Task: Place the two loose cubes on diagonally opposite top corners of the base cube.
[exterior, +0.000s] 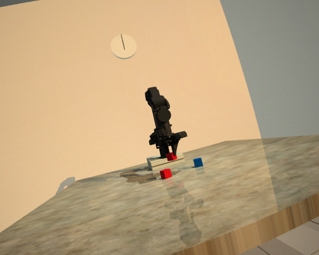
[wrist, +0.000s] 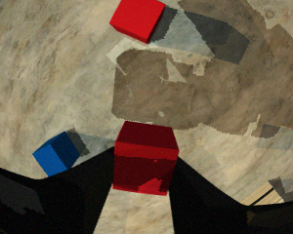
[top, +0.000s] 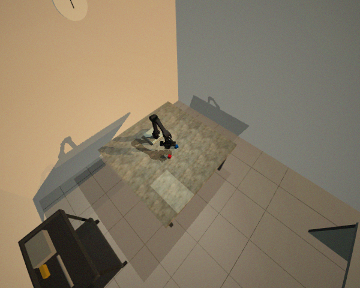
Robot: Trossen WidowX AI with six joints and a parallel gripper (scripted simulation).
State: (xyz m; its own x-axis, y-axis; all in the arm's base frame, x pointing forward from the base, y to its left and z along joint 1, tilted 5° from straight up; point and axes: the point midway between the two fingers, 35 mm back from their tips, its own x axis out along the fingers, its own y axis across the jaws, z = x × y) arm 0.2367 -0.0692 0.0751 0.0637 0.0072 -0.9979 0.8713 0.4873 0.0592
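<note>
Now: the blue cube 9 cm to the left of my gripper tip, 6 cm ahead of it and 5 cm below it.
</note>
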